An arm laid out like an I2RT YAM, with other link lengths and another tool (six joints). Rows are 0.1 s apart.
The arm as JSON. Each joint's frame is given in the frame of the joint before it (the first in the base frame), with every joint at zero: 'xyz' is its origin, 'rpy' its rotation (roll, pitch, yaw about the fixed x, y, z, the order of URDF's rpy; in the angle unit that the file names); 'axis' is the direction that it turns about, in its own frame. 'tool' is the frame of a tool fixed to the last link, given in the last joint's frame.
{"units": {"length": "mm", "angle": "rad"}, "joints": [
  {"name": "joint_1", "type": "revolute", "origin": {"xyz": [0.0, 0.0, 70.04], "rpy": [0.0, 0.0, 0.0]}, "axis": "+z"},
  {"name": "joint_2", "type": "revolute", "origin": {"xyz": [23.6, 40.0, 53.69], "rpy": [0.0, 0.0, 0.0]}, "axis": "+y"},
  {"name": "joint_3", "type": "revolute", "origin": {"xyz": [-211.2, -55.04, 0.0], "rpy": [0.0, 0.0, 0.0]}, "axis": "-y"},
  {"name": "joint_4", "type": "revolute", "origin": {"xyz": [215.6, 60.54, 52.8], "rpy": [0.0, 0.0, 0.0]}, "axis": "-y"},
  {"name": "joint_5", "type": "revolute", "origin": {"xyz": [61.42, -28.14, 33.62], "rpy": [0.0, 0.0, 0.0]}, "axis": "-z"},
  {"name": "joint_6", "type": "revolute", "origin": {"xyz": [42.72, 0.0, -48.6], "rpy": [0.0, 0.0, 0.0]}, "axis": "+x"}
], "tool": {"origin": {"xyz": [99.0, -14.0, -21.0], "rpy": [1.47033, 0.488, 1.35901]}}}
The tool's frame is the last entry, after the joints.
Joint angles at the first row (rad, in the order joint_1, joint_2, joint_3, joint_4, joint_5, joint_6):
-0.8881 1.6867 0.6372 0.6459 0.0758 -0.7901
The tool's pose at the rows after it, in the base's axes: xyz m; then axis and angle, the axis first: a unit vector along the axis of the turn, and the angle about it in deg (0 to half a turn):
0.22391 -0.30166 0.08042 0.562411 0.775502 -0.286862 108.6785
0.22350 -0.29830 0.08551 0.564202 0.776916 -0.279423 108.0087
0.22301 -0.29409 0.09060 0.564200 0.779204 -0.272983 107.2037
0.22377 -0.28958 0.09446 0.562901 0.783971 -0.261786 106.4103
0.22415 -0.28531 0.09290 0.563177 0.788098 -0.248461 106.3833
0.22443 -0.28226 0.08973 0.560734 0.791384 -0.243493 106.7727
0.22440 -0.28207 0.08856 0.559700 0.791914 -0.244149 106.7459
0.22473 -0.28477 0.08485 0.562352 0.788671 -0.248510 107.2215
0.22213 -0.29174 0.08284 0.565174 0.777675 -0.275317 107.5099
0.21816 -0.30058 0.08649 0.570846 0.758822 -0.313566 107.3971
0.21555 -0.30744 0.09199 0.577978 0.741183 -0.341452 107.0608
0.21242 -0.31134 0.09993 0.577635 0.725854 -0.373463 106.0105
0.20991 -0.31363 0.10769 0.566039 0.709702 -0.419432 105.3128
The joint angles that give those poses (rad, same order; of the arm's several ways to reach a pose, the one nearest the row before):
-0.8883 1.6546 0.6227 0.6370 0.0649 -0.7845
-0.8890 1.6183 0.6113 0.6180 0.0505 -0.7765
-0.8882 1.5798 0.5949 0.6045 0.0366 -0.7712
-0.8873 1.5465 0.5814 0.5905 0.0147 -0.7657
-0.8866 1.5324 0.5689 0.5812 -0.0044 -0.7581
-0.8819 1.5320 0.5597 0.5805 -0.0075 -0.7589
-0.8815 1.5368 0.5560 0.5897 -0.0073 -0.7609
-0.8807 1.5646 0.5653 0.6033 0.0051 -0.7593
-0.8811 1.6040 0.5745 0.6456 0.0495 -0.7687
-0.8805 1.6324 0.5889 0.6879 0.1130 -0.7776
-0.8797 1.6472 0.6051 0.7128 0.1617 -0.7785
-0.8764 1.6490 0.6022 0.7601 0.2067 -0.7933
-0.8610 1.6643 0.5949 0.8347 0.2752 -0.8335

